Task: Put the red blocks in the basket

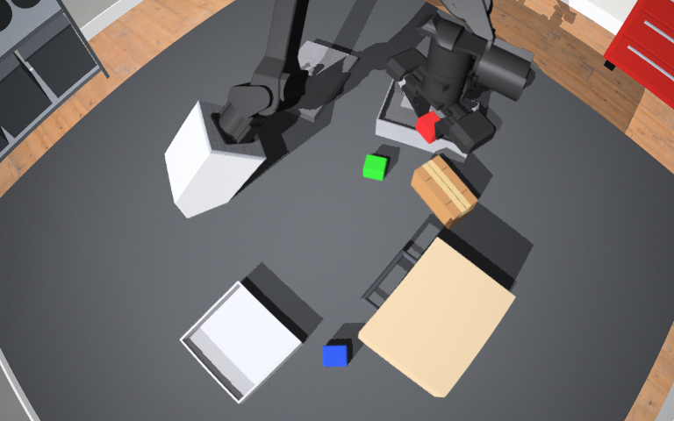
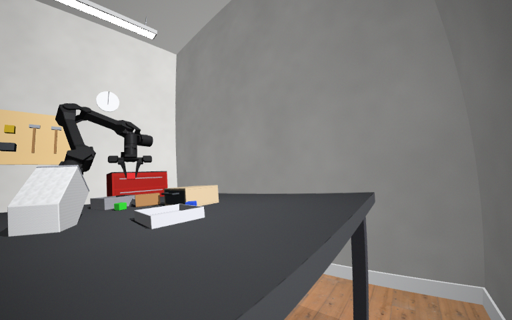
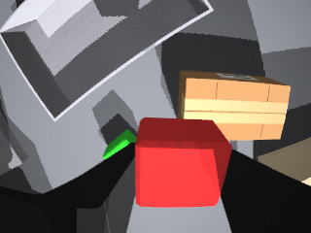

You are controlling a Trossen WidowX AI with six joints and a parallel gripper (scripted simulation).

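The knobbed lid lies 300 mm behind my hand, 60 mm to the right of it and 150 mm below it. Round my hand: brown cardboard box: 70 mm ahead, 130 mm below; then blue block: 200 mm ahead, 310 mm to the right, 150 mm below; then tan drawer unit: 250 mm ahead, 150 mm to the right, 130 mm below.
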